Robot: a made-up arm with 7 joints. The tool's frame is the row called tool. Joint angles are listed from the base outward.
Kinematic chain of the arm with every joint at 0, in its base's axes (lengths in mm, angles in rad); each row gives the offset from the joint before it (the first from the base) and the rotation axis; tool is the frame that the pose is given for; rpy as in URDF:
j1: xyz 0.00 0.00 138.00 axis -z
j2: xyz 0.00 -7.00 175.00 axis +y
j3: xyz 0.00 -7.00 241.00 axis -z
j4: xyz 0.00 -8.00 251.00 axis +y
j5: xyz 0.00 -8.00 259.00 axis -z
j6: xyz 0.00 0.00 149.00 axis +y
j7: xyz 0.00 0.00 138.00 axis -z
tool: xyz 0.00 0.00 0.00 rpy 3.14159 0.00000 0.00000
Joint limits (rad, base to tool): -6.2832..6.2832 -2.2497..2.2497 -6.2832..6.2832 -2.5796..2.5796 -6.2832..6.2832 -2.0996..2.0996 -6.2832..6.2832
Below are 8 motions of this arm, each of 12 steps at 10 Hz.
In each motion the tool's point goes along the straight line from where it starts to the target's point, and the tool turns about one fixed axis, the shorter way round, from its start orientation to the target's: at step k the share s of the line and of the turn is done. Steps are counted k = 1, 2, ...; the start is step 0. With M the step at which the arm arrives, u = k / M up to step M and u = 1 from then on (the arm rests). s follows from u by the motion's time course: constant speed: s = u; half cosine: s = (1 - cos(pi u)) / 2; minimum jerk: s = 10 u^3 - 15 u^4 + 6 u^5.
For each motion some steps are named. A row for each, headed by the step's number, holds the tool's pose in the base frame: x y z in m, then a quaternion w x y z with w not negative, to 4 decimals.
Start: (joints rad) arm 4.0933 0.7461 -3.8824 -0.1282 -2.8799 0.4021 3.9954
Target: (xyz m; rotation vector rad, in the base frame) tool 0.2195 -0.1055 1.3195 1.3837 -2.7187 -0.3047
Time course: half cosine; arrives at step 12
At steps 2, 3, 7, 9, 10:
2: -0.4455 0.5285 1.0212 0.0391 0.6720 -0.5102 0.5353
3: -0.3888 0.4745 1.0466 0.0400 0.6684 -0.5590 0.4891
7: -0.0446 0.1463 1.2010 0.0415 0.5831 -0.7936 0.1685
9: 0.1151 -0.0060 1.2727 0.0398 0.5093 -0.8596 0.0068
10: 0.1718 -0.0600 1.2981 0.0388 0.4786 -0.8757 -0.0509

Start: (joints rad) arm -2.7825 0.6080 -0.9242 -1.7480 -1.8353 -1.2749 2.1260
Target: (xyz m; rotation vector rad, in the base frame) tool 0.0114 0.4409 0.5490 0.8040 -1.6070 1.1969
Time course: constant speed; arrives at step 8
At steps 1, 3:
1: 0.0372 0.4692 0.7410 0.2346 0.3164 -0.5888 0.7058
3: 0.0298 0.4611 0.6861 0.3061 0.3235 -0.6150 0.6507

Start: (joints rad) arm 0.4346 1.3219 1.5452 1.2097 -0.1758 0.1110 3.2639
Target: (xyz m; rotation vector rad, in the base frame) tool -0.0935 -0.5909 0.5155 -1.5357 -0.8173 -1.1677
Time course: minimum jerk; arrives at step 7
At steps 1, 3, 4, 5, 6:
1: 0.3558 -0.7501 0.4792 0.6779 -0.7124 -0.0501 -0.1744
3: 0.1973 -0.6939 0.4920 0.6304 -0.7024 -0.1563 -0.2912
4: 0.0757 -0.6509 0.5018 0.5821 -0.6818 -0.2349 -0.3756
5: -0.0269 -0.6145 0.5101 0.5341 -0.6558 -0.2985 -0.4422
6: -0.0828 -0.5947 0.5146 0.5054 -0.6385 -0.3317 -0.4764

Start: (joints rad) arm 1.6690 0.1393 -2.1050 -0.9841 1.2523 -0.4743 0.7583
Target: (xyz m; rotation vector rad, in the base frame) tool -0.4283 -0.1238 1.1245 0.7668 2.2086 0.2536
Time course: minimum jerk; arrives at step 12
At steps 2, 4, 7, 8, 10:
2: -0.4524 -0.2500 1.0509 0.4685 -0.4480 0.6962 -0.3083
4: -0.4481 -0.2272 1.0642 0.4819 -0.3223 0.7773 -0.2441
7: -0.4370 -0.1691 1.0980 0.4583 0.0276 0.8866 -0.0559
8: -0.4335 -0.1513 1.1085 0.4347 0.1374 0.8900 0.0056
10: -0.4292 -0.1284 1.1218 0.3943 0.2740 0.8732 0.0838

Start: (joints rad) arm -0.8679 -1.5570 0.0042 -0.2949 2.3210 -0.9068 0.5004
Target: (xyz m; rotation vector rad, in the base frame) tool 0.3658 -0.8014 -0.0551 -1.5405 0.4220 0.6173
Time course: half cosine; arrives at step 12
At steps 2, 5, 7, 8, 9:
2: -0.6058 -0.7257 0.2337 0.5901 -0.2630 0.7631 -0.0157
5: -0.2896 -0.7503 0.1397 0.6567 -0.4314 0.6125 0.0863
7: -0.0201 -0.7713 0.0596 0.6794 -0.5529 0.4518 0.1689
8: 0.1055 -0.7811 0.0223 0.6789 -0.6008 0.3690 0.2049
9: 0.2133 -0.7895 -0.0098 0.6728 -0.6369 0.2948 0.2341

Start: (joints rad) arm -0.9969 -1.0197 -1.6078 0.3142 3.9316 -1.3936 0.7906
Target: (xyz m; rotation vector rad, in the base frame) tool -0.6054 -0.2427 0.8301 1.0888 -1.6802 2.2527
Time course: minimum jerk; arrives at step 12
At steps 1, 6, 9, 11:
1: -0.5549 -0.4617 0.8590 0.1848 -0.0958 0.8739 -0.4393
6: -0.5800 -0.3527 0.8446 0.0637 -0.2374 0.7471 -0.6176
9: -0.6001 -0.2655 0.8331 0.0375 0.3372 -0.6003 0.7242
11: -0.6051 -0.2438 0.8302 0.0625 0.3594 -0.5586 0.7449

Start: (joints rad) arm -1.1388 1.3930 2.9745 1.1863 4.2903 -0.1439 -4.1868
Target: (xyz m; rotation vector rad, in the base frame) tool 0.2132 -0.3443 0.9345 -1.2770 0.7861 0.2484
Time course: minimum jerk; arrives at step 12
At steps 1, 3, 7, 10, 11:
1: 0.3048 0.5028 0.9333 0.0629 0.5190 -0.8520 0.0283
3: 0.2957 0.4190 0.9334 0.0260 -0.5504 0.8344 -0.0132
7: 0.2451 -0.0492 0.9341 0.4951 -0.6250 0.5996 0.0694
10: 0.2165 -0.3141 0.9345 0.7048 -0.5868 0.3836 0.1087
11: 0.2137 -0.3400 0.9345 0.7220 -0.5800 0.3602 0.1120

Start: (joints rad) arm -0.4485 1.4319 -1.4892 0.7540 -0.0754 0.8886 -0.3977
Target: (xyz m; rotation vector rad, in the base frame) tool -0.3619 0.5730 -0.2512 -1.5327 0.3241 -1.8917
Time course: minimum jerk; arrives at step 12
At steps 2, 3, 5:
2: 0.4958 0.6940 0.3571 0.0833 -0.2936 0.6223 -0.7208
3: 0.4353 0.6854 0.3142 0.1036 -0.3200 0.5934 -0.7313
5: 0.2191 0.6549 0.1609 0.1740 -0.4084 0.4806 -0.7563

